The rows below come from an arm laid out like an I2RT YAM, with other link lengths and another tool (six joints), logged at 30 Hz.
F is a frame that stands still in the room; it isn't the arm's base.
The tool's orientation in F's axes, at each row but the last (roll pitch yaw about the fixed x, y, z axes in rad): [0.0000 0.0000 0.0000]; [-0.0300 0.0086 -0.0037]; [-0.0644 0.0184 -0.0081]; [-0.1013 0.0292 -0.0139]
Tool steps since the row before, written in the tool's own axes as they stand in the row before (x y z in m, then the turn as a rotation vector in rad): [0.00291 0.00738 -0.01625 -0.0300 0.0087 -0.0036]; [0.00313 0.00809 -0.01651 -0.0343 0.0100 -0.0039]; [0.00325 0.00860 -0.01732 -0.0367 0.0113 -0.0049]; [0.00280 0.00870 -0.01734 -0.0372 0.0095 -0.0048]
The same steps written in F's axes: [0.00291 0.00738 -0.01625 -0.0300 0.0087 -0.0036]; [0.00301 0.00758 -0.01677 -0.0343 0.0100 -0.0039]; [0.00298 0.00744 -0.01789 -0.0367 0.0113 -0.0049]; [0.00237 0.00687 -0.01820 -0.0372 0.0095 -0.0046]
